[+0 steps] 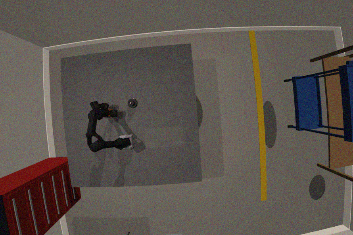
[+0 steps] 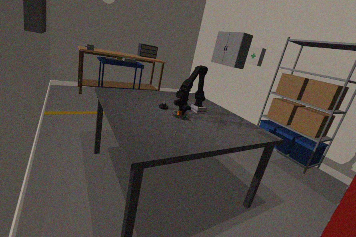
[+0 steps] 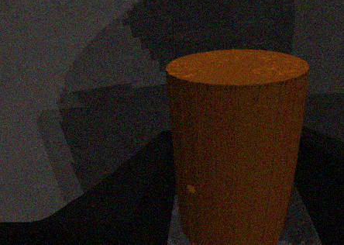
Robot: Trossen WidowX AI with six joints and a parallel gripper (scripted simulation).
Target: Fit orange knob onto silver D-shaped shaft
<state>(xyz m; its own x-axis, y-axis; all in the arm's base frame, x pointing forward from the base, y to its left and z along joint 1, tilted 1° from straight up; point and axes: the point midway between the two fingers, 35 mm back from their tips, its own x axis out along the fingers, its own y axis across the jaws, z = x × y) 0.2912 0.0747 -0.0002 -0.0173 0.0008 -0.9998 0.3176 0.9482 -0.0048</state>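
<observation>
Right now the orange knob is 10 mm ahead of my gripper tip and 10 mm above it. The rest, counted from my gripper tip: dark round pedestal: 210 mm to the right, 30 mm ahead, 10 mm above.
</observation>
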